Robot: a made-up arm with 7 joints.
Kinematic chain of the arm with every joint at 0, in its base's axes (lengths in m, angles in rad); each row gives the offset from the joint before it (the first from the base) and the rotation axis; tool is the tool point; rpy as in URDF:
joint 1: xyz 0.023 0.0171 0.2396 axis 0 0.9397 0.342
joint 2: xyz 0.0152 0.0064 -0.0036 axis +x
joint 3: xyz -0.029 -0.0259 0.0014 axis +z
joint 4: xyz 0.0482 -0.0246 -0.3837 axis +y
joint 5: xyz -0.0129 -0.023 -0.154 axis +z
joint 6: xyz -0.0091 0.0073 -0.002 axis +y
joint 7: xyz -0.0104 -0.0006 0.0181 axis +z
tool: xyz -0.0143 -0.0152 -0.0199 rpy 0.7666 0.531 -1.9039
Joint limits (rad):
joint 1: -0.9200..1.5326
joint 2: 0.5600..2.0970
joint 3: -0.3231..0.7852
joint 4: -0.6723..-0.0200
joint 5: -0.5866..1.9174
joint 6: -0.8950..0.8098
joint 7: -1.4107..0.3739
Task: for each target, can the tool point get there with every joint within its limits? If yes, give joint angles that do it. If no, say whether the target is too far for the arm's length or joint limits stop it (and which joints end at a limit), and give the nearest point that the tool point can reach.
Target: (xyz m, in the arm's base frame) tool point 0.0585 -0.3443 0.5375
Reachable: no: joint limits stop it (at a limit: joint 1, joint 2, joint 3, joint 4, joint 6) | nearest point -0.5093 0.0352 0.2503 | short by 0.741 m
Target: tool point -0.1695 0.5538 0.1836
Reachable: yes | joints 0.9904 1.5982 -0.1497 -0.5851 1.0908 -0.6003 -0.6772
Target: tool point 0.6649 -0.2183 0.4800
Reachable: no: too far | nearest point 0.5251 0.1200 0.0734 | short by 0.547 m
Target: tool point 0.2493 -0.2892 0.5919
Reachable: no: joint limits stop it (at a limit: joint 1, joint 2, joint 4, joint 5) | nearest point 0.5030 0.1246 0.0754 | short by 0.709 m
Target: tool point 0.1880 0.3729 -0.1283
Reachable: yes | joints -0.0786 0.8275 0.5653 -0.5999 1.4522 0.3999 -0.6359
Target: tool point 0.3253 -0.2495 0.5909
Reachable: no: joint limits stop it (at a limit: joint 1, joint 2, joint 4, joint 5) | nearest point 0.5059 0.1309 0.0815 | short by 0.661 m
